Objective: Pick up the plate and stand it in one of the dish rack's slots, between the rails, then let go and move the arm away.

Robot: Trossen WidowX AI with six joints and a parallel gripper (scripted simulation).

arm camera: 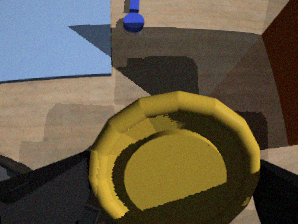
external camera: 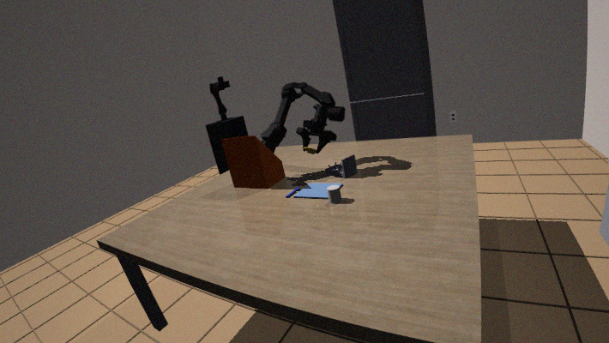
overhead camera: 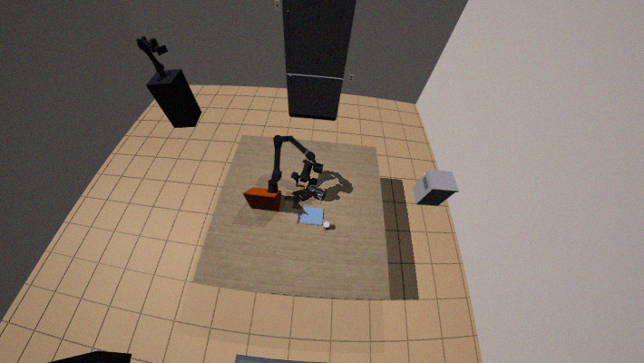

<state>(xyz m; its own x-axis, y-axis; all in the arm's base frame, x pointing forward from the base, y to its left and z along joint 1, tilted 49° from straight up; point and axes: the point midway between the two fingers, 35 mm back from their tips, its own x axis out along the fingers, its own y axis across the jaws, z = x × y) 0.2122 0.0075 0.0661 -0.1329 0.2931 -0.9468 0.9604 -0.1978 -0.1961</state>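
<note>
The grey dish rack is 120 mm ahead of my gripper tip, 20 mm to the left of it and 90 mm below it. Round my gripper tip: yellow plate (10 mm above); then white cup (170 mm ahead, 260 mm to the right, 90 mm below); then blue mat (80 mm ahead, 170 mm to the right, 110 mm below).
</note>
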